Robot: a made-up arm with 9 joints. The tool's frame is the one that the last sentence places.
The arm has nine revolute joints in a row. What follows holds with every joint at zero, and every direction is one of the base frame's. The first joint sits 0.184 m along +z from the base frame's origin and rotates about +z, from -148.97 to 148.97 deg. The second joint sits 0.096 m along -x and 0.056 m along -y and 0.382 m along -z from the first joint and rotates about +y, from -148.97 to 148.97 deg. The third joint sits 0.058 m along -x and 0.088 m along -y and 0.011 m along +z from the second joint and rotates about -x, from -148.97 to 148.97 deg. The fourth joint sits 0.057 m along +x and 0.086 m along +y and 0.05 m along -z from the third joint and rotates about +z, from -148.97 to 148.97 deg. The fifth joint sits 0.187 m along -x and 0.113 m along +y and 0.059 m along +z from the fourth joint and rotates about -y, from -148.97 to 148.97 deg. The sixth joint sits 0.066 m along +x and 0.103 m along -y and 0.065 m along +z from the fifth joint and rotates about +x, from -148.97 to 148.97 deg. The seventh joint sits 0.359 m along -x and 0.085 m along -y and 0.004 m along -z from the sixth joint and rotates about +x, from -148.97 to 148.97 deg. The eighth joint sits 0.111 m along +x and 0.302 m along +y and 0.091 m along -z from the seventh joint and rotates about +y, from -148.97 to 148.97 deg. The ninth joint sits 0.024 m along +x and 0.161 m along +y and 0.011 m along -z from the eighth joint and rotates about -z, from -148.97 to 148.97 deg. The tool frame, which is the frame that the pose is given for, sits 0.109 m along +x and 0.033 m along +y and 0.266 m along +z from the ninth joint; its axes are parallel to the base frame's.
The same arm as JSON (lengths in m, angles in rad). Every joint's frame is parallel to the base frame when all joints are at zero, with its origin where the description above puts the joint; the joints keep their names.
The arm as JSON. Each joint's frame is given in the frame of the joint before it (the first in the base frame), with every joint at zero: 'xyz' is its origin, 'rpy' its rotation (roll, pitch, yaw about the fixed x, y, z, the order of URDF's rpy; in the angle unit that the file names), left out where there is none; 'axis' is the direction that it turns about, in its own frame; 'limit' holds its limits. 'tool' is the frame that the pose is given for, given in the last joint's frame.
{"units": {"length": "m", "angle": "rad"}, "joints": [
  {"name": "joint 1", "type": "revolute", "origin": {"xyz": [0.0, 0.0, 0.184]}, "axis": [0.0, 0.0, 1.0], "limit": {"lower": -2.6, "upper": 2.6}},
  {"name": "joint 2", "type": "revolute", "origin": {"xyz": [-0.096, -0.056, -0.382]}, "axis": [0.0, 1.0, 0.0], "limit": {"lower": -2.6, "upper": 2.6}},
  {"name": "joint 3", "type": "revolute", "origin": {"xyz": [-0.058, -0.088, 0.011]}, "axis": [-1.0, 0.0, 0.0], "limit": {"lower": -2.6, "upper": 2.6}},
  {"name": "joint 4", "type": "revolute", "origin": {"xyz": [0.057, 0.086, -0.05]}, "axis": [0.0, 0.0, 1.0], "limit": {"lower": -2.6, "upper": 2.6}},
  {"name": "joint 5", "type": "revolute", "origin": {"xyz": [-0.187, 0.113, 0.059]}, "axis": [0.0, -1.0, 0.0], "limit": {"lower": -2.6, "upper": 2.6}},
  {"name": "joint 6", "type": "revolute", "origin": {"xyz": [0.066, -0.103, 0.065]}, "axis": [1.0, 0.0, 0.0], "limit": {"lower": -2.6, "upper": 2.6}},
  {"name": "joint 7", "type": "revolute", "origin": {"xyz": [-0.359, -0.085, -0.004]}, "axis": [1.0, 0.0, 0.0], "limit": {"lower": -2.6, "upper": 2.6}},
  {"name": "joint 8", "type": "revolute", "origin": {"xyz": [0.111, 0.302, -0.091]}, "axis": [0.0, 1.0, 0.0], "limit": {"lower": -2.6, "upper": 2.6}},
  {"name": "joint 9", "type": "revolute", "origin": {"xyz": [0.024, 0.161, -0.011]}, "axis": [0.0, 0.0, -1.0], "limit": {"lower": -2.6, "upper": 2.6}}
], "tool": {"origin": {"xyz": [0.109, 0.033, 0.266]}}}

